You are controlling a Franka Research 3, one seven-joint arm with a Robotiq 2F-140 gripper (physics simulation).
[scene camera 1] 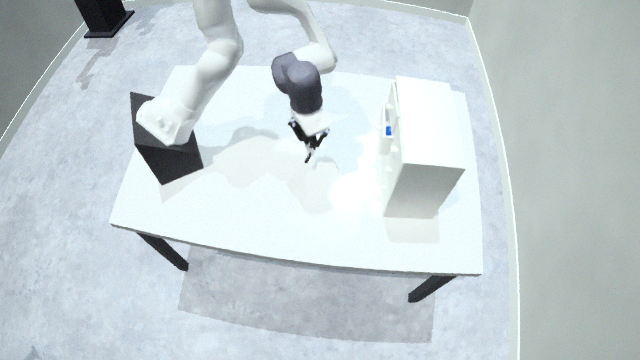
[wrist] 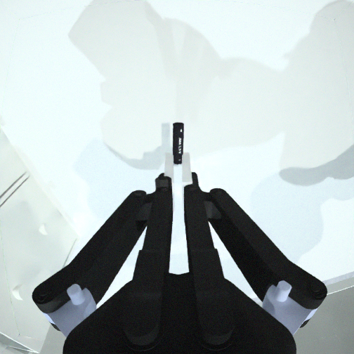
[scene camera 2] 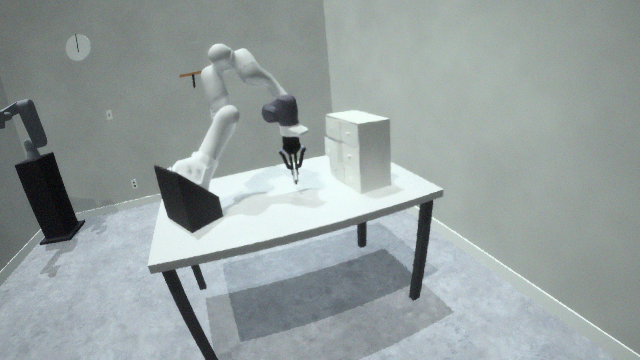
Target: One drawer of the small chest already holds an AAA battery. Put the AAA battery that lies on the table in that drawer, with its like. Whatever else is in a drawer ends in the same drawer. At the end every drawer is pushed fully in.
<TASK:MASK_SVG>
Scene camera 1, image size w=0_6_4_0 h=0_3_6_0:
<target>white chest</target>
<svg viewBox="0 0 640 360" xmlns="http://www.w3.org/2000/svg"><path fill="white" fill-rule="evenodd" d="M396 75L395 80L400 111L398 121L399 119L401 121L404 162L390 197L388 196L388 202L382 217L433 219L466 170L462 139L450 85L443 82Z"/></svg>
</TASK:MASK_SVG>
